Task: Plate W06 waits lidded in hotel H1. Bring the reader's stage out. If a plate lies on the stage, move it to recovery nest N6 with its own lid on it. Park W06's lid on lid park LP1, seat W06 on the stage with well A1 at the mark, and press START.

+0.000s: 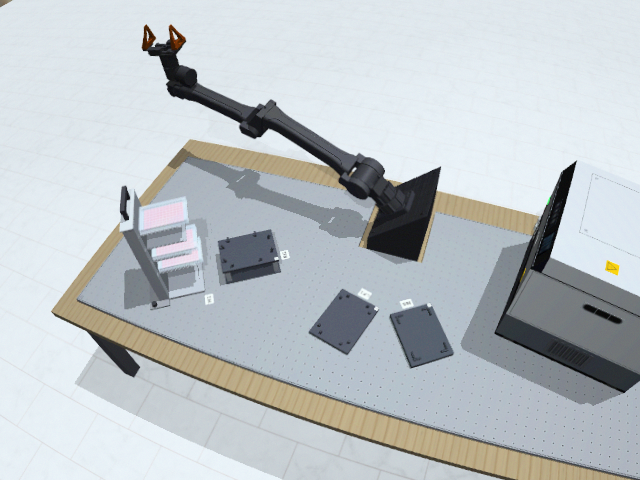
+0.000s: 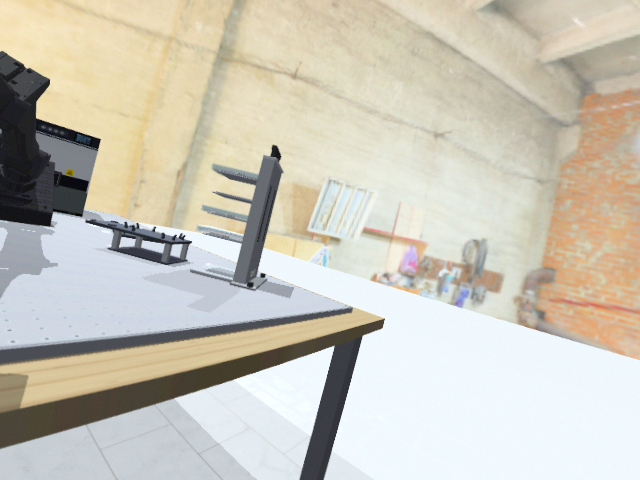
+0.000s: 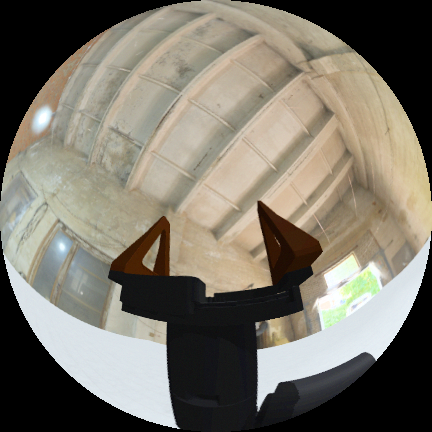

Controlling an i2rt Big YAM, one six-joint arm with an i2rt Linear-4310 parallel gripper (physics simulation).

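Seen in the pictures: gripper, fingertip midpoint: (image 1: 157,25) (image 3: 209,212); arm's base, link origin: (image 1: 396,208) (image 2: 15,184).
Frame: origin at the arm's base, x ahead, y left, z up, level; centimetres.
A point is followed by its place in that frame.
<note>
My gripper (image 1: 159,27) {x -13.1, y -84.8, z 43.2 cm} (image 3: 209,212) {x -13.1, y -84.8, z 43.2 cm} is open and empty, pointing up, high beyond the table's far left edge. The hotel, a grey column (image 1: 146,263) {x 48.9, y -53.6, z 8.1 cm} (image 2: 255,227) {x 38.4, y -63.0, z 4.6 cm} with shelves, stands at the left end. Pink-welled plates show on it, a top one (image 1: 164,215) {x 39.4, y -50.6, z 17.8 cm} and lower ones (image 1: 181,259) {x 40.7, y -49.6, z 1.8 cm}; which is W06 I cannot tell. The reader (image 1: 547,305) {x 28.1, y 44.1, z 10.6 cm} (image 2: 72,157) {x 18.4, y 38.0, z 14.2 cm} stands at the right; its stage does not show. A raised dark stand (image 1: 248,250) {x 27.5, y -36.1, z -3.6 cm} (image 2: 147,235) {x 23.6, y -41.3, z -3.7 cm}, a flat dark pad with pegs (image 1: 343,321) {x 37.1, y -3.5, z -8.7 cm} and one with corner brackets (image 1: 421,335) {x 34.3, y 17.3, z -8.4 cm} are bare. Their labels are too small to read surely.
The black wedge-shaped arm base (image 1: 400,229) {x 9.4, y 3.5, z 1.6 cm} stands at the table's far edge, between the raised stand and the reader. The arm (image 1: 307,136) {x -2.7, y -29.1, z 17.1 cm} (image 2: 18,129) {x -4.6, y -51.1, z 11.1 cm} stretches up and left from it. The hotel column carries a black handle (image 1: 124,202) {x 44.5, y -56.9, z 25.4 cm} (image 2: 275,151) {x 40.5, y -61.0, z 24.2 cm} on top.
</note>
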